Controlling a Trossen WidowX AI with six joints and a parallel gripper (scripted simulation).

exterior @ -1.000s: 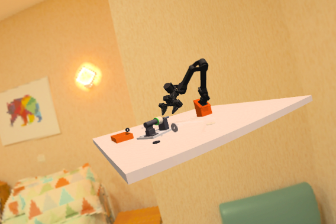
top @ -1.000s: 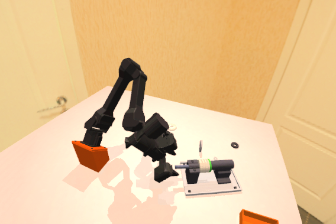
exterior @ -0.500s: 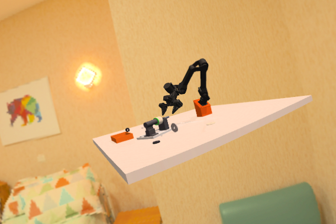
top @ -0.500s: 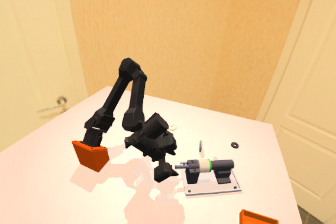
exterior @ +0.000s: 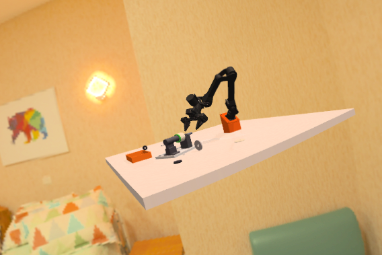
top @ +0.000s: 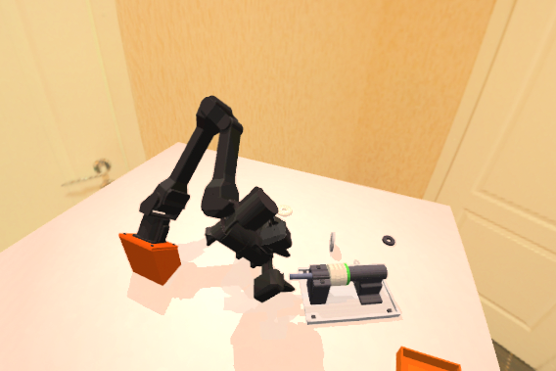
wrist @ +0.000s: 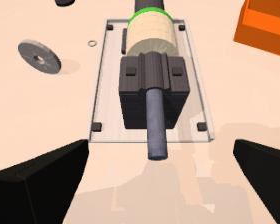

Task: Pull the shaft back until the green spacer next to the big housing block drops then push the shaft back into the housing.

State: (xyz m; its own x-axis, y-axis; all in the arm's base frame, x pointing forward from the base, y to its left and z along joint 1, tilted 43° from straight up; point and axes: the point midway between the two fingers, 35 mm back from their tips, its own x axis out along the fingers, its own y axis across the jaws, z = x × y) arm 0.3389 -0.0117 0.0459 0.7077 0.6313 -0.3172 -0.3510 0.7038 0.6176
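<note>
Now: gripper tip 8 cm short of the grey shaft, 3 cm to the right of it and 2 cm above it. From my gripper tip the other things lie so: grey washer (19 cm to the left, 8 cm ahead, 7 cm below); then orange tray (31 cm ahead, 17 cm to the right, 9 cm below); then green spacer (12 cm ahead, 5 cm to the left, 2 cm below).
</note>
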